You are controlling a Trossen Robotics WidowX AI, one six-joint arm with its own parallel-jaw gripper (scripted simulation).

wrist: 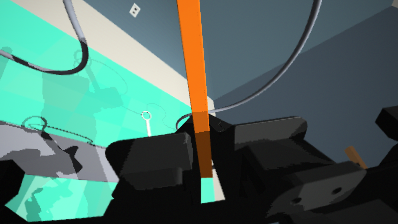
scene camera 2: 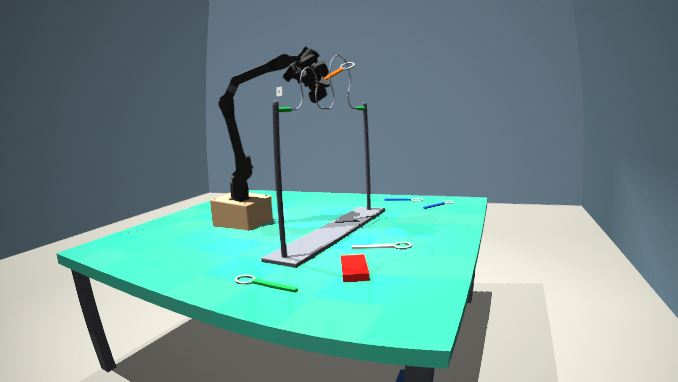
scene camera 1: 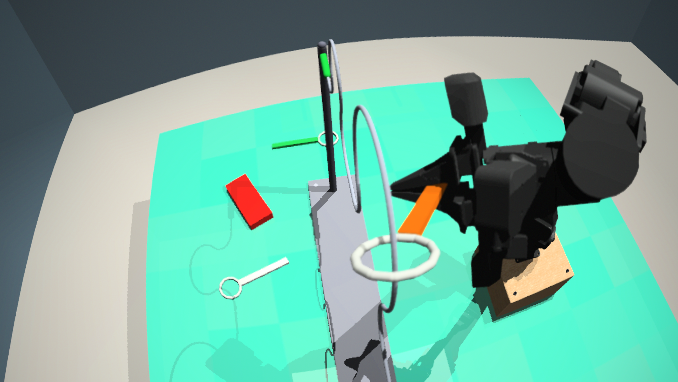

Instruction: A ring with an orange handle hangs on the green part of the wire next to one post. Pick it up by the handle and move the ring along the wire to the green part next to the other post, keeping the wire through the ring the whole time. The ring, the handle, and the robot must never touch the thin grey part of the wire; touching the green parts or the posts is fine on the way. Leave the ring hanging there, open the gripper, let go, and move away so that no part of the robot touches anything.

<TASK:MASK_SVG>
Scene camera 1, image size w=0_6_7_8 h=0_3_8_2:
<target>gripper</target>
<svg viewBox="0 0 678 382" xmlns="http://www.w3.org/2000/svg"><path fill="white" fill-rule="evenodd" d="M468 72L451 74L444 78L451 117L464 127L464 139L462 139L461 135L457 135L446 154L443 154L436 161L432 161L423 168L392 182L389 186L390 190L392 190L392 197L416 204L426 186L448 183L435 210L448 214L458 223L461 233L466 234L467 228L471 226L475 227L478 232L479 252L471 259L472 287L477 288L489 287L500 279L503 259L527 259L532 253L534 231L531 228L529 229L530 220L535 218L546 218L548 216L548 208L555 207L555 173L549 142L537 143L537 141L530 141L520 145L499 147L494 144L489 145L489 147L486 146L483 123L487 122L489 112L483 83L476 73ZM462 176L472 175L472 188L470 188L469 181L460 182Z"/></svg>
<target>red block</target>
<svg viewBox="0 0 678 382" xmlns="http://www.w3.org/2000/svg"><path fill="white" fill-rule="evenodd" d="M244 174L231 183L227 183L226 187L239 211L253 230L273 218L274 215L253 186L251 180Z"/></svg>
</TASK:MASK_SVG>
